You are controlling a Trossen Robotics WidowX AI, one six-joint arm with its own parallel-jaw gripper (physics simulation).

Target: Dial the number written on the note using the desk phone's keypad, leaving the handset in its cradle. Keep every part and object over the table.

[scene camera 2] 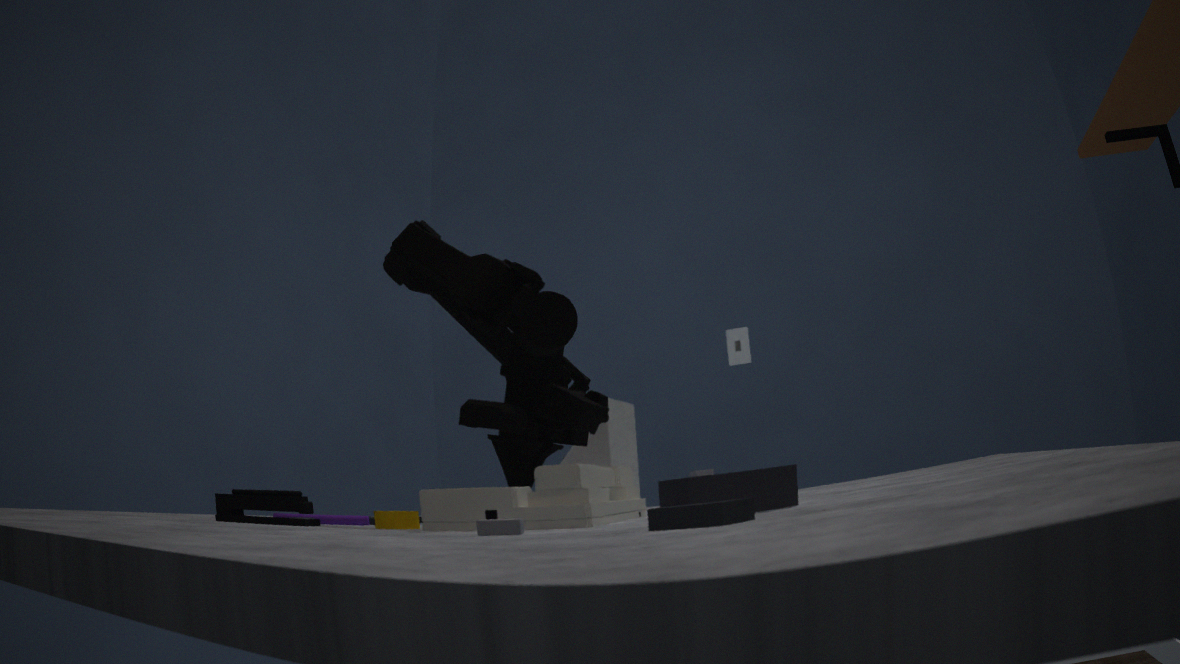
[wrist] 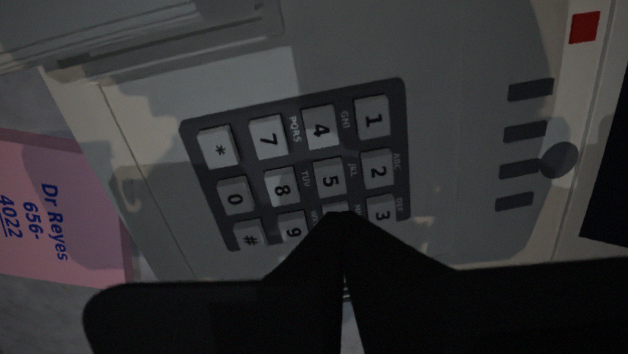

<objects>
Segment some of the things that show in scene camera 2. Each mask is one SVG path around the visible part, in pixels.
My gripper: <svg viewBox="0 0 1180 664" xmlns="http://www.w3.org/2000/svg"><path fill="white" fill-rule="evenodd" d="M511 357L509 366L501 366L500 375L507 377L504 403L468 399L461 406L459 425L499 430L499 436L488 434L488 439L493 443L508 486L530 486L532 488L535 481L534 469L537 466L542 466L548 456L564 447L563 445L553 443L587 446L589 432L595 434L599 424L609 420L607 415L609 411L608 397L592 390L583 396L568 389L569 379L568 376L561 374L562 364L537 358Z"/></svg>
A small grey block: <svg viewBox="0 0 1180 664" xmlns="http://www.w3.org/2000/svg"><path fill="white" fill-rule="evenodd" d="M523 519L477 520L478 536L521 535L524 533Z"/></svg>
A black stapler-like object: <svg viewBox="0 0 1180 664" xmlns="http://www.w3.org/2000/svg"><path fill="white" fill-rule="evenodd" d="M215 494L216 521L320 526L320 519L244 516L244 510L313 514L313 503L308 502L308 497L302 496L301 491L233 489L233 494Z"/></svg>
A yellow block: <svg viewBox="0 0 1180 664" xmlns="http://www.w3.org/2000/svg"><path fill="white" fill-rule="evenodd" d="M374 511L375 528L420 529L418 511Z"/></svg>
</objects>
